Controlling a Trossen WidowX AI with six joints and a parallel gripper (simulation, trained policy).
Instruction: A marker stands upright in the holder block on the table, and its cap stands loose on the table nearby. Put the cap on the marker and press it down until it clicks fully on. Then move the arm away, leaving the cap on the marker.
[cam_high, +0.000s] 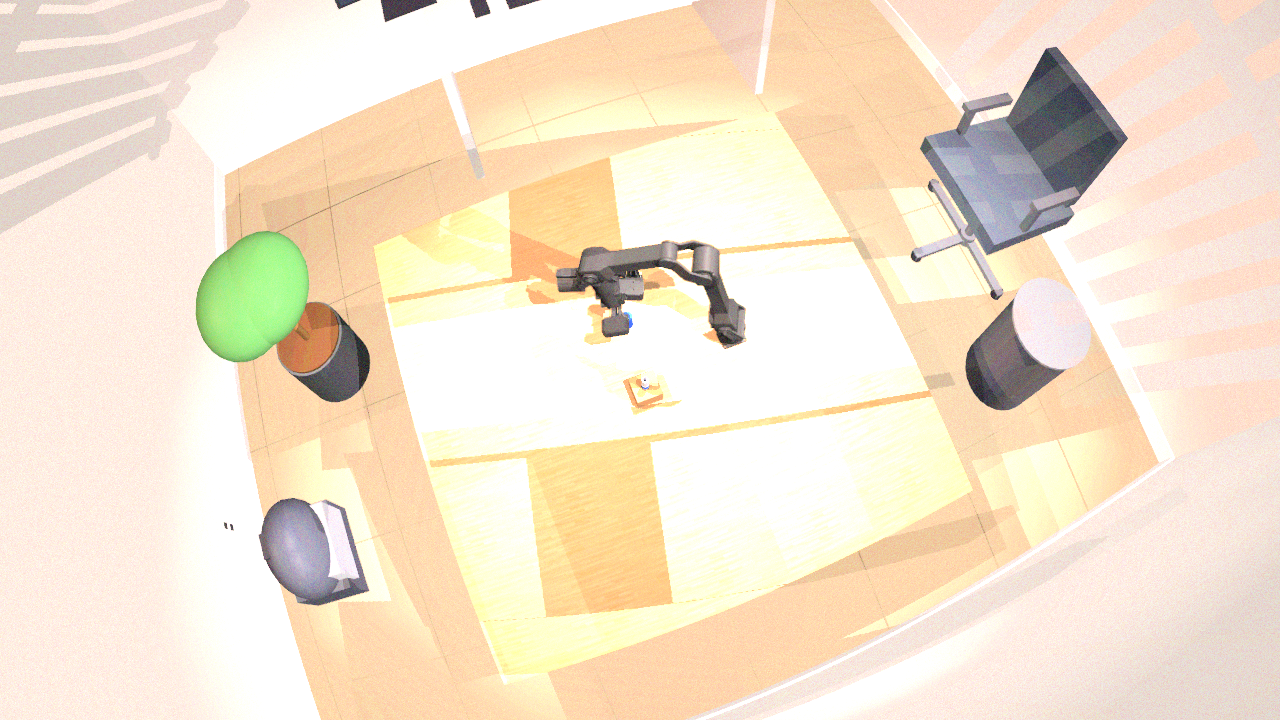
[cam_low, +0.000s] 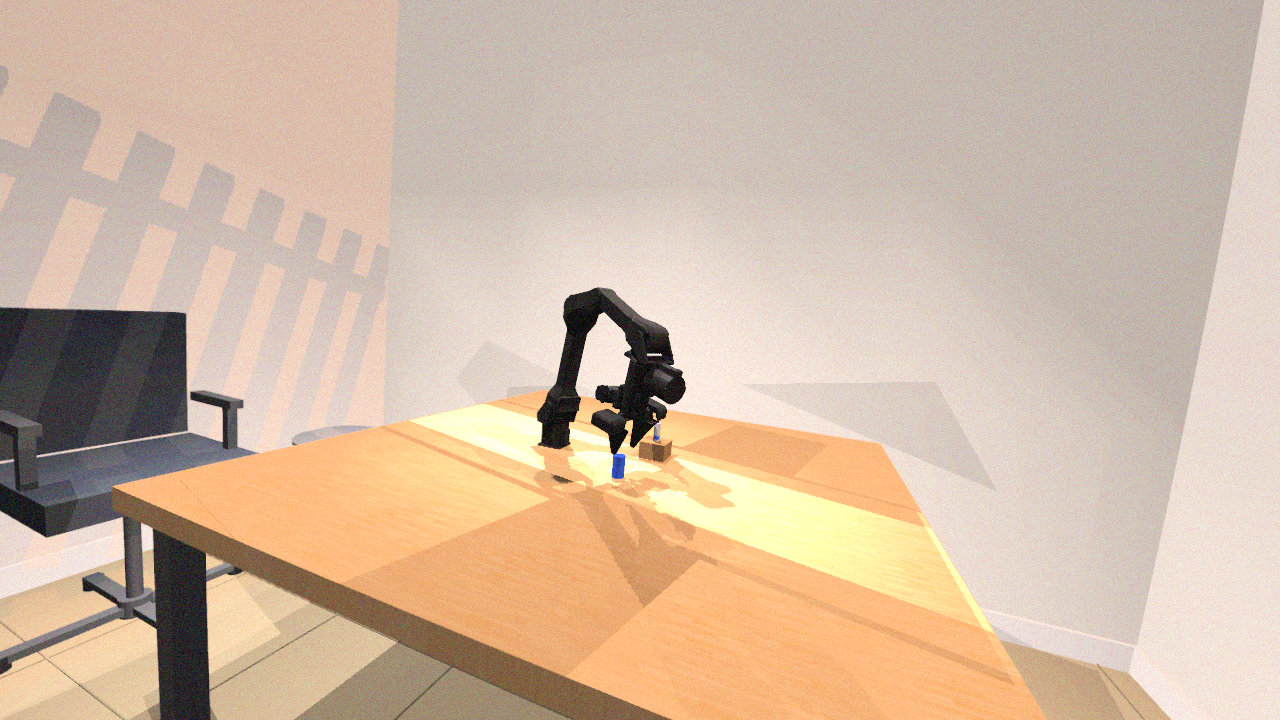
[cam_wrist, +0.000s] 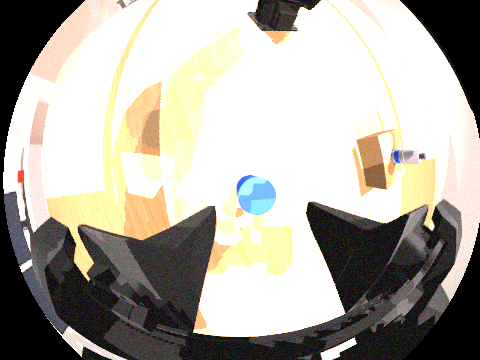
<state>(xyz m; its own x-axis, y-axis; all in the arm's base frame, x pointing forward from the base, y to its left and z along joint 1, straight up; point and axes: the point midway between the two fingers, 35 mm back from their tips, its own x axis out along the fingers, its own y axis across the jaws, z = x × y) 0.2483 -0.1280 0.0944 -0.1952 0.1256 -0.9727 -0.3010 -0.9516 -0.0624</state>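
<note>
The blue cap is 4 cm below my gripper tip and 1 cm behind it. From my gripper tip the other things lie so: wooden holder block: 19 cm to the left, 4 cm below, 1 cm ahead.
</note>
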